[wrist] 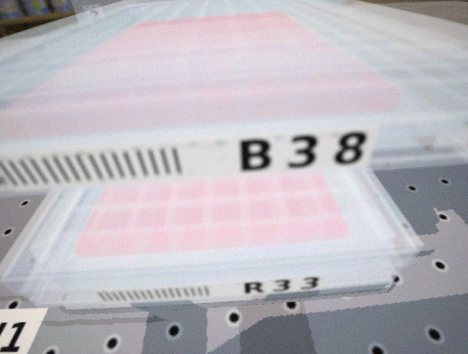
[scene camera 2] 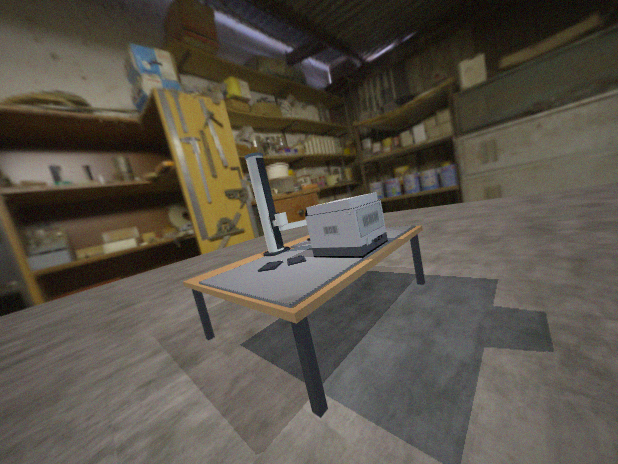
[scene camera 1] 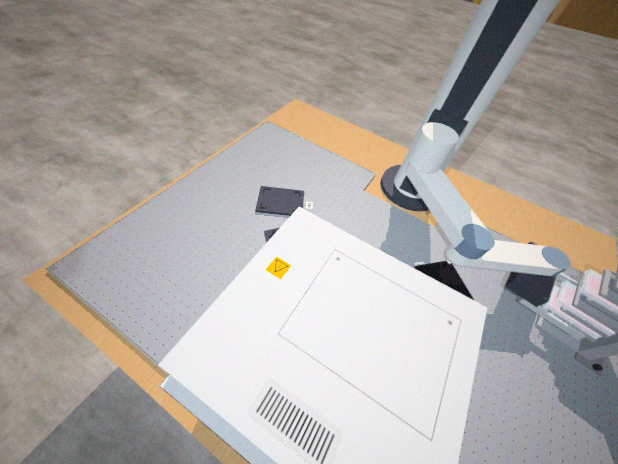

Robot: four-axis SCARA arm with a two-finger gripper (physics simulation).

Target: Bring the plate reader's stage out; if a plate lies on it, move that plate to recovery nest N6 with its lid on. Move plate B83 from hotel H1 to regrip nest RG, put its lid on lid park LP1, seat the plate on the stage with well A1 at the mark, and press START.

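Pixels of known places: gripper, fingertip midpoint: [wrist: 210, 84] [scene camera 1: 586, 314]; arm's base at its link origin: [scene camera 2: 276, 252] [scene camera 1: 410, 188].
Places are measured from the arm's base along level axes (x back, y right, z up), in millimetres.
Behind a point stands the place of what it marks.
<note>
In the wrist view a clear lidded plate labelled B38 [wrist: 200, 100] with pink wells fills the upper part, close to the camera. A plate labelled R33 [wrist: 215, 215] @[z 82, x -261, y -507 mm] lies lower, below it. Part of a white label ending in 1 [wrist: 15, 336] @[z 13, x -170, y -523 mm] shows at lower left. No plate marked B83 can be read. The hotel [scene camera 1: 592, 347] @[z 61, x -343, y -614 mm] with several pink plates stands at the right in scene camera 1. The white plate reader [scene camera 1: 240, 320] @[z 359, x -875, y 98 mm] [scene camera 2: 332, 230] @[z 189, x -822, y 149 mm] stands on the table; its stage cannot be made out. My gripper is open and empty at the arm's end beside the hotel; its fingertips are not distinguishable.
Two dark nests, one fully visible [scene camera 1: 280, 200] @[z 25, x -405, y 368 mm] [scene camera 2: 270, 266] @[z 23, x -426, y 389 mm] and one partly behind the reader in scene camera 1 [scene camera 1: 271, 234] @[z 23, x -543, y 302 mm] [scene camera 2: 296, 260] @[z 23, x -546, y 254 mm], lie on the perforated deck [scene camera 1: 165, 255] @[z 13, x -789, y 511 mm] [scene camera 2: 250, 284] @[z 13, x -561, y 634 mm]. The arm's column [scene camera 1: 472, 80] @[z 455, x -77, y -2 mm] [scene camera 2: 265, 205] @[z 443, x -59, y 45 mm] rises behind the reader. A dark piece [scene camera 1: 442, 277] @[z 73, x -391, y -214 mm] shows at the reader's edge.
</note>
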